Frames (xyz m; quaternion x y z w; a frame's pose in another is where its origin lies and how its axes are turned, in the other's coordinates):
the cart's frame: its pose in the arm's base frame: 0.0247 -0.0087 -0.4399 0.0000 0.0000 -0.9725 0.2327
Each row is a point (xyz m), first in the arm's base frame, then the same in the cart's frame.
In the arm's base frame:
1: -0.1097 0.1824 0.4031
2: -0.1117 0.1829 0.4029
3: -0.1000 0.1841 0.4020
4: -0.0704 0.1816 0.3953
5: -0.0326 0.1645 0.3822
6: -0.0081 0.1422 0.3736
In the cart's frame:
1: 0.0333 -0.2312 0.8430
2: 0.0349 -0.2326 0.8428
3: 0.0239 -0.2284 0.8419
4: -0.0013 -0.2127 0.8352
5: -0.0273 -0.1804 0.8221
6: -0.0391 -0.1494 0.8135

